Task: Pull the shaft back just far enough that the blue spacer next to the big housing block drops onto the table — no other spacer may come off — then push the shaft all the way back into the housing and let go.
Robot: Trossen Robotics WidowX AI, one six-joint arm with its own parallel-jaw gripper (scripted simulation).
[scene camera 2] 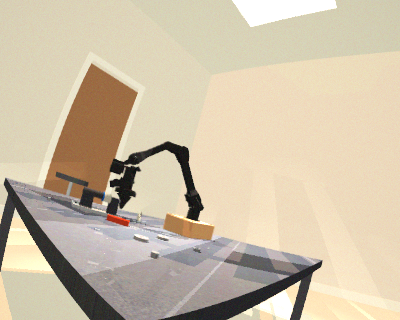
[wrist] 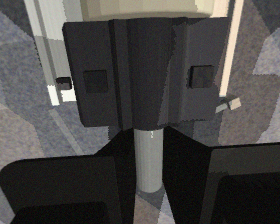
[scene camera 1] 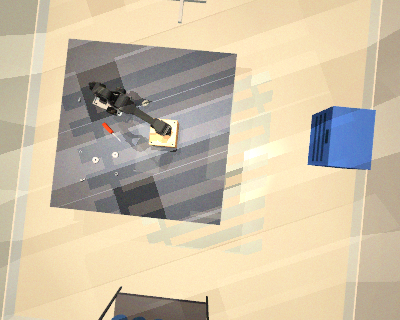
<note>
In view: my gripper (wrist: 143, 125), a grey shaft (wrist: 148, 144) and a dark housing block (wrist: 148, 73).
Scene camera 1 does not show the grey shaft, which is hidden by my gripper.
</note>
